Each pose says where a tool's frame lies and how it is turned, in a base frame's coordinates. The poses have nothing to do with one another.
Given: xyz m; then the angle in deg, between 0 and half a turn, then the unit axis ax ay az.
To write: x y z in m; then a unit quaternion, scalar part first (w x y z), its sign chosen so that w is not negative. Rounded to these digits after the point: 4 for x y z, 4 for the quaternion.
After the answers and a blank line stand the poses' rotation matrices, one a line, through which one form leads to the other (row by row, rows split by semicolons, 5 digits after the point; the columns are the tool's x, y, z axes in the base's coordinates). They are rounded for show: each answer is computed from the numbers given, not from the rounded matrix.
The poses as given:
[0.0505 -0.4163 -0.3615 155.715 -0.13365 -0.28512 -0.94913]
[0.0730 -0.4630 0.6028 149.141 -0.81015 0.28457 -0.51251]
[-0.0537 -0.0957 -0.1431 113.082 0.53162 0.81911 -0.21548]
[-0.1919 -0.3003 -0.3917 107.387 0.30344 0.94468 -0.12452]
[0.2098 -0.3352 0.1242 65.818 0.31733 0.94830 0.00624]
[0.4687 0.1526 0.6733 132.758 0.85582 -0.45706 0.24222]
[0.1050 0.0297 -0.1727 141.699 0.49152 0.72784 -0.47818]
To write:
[0.0505 -0.4163 -0.3615 0.2103 -0.1307 -0.2787 -0.9279]
[0.0730 -0.4630 0.6028 0.2661 -0.7810 0.2743 -0.4940]
[-0.0537 -0.0957 -0.1431 0.5513 0.4435 0.6834 -0.1798]
[-0.1919 -0.3003 -0.3917 0.5921 0.2445 0.7613 -0.1003]
[0.2098 -0.3352 0.1242 0.8395 0.1724 0.5152 0.0034]
[0.4687 0.1526 0.6733 0.4007 0.7841 -0.4188 0.2219]
[0.1050 0.0297 -0.1727 0.3281 0.4643 0.6876 -0.4517]

-0.87737 0.46319 0.12521; -0.31751 -0.75612 0.57225; 0.35974 0.46232 0.81046
0.36135 -0.16557 0.91761; -0.69134 -0.70793 0.14450; 0.62568 -0.68660 -0.37028
0.00138 0.80441 0.59407; 0.40795 0.54194 -0.73476; -0.91300 0.24336 -0.32741
-0.17923 0.49114 0.85244; 0.25348 0.86027 -0.44236; -0.95059 0.13679 -0.27869
0.46908 0.17196 0.86625; 0.18335 0.94053 -0.28599; -0.86391 0.29298 0.40966
0.55077 -0.83456 0.01244; -0.47888 -0.32817 -0.81424; 0.68362 0.44250 -0.58040
-0.35358 0.93487 0.03163; 0.34212 0.16072 -0.92581; -0.87059 -0.31653 -0.37667

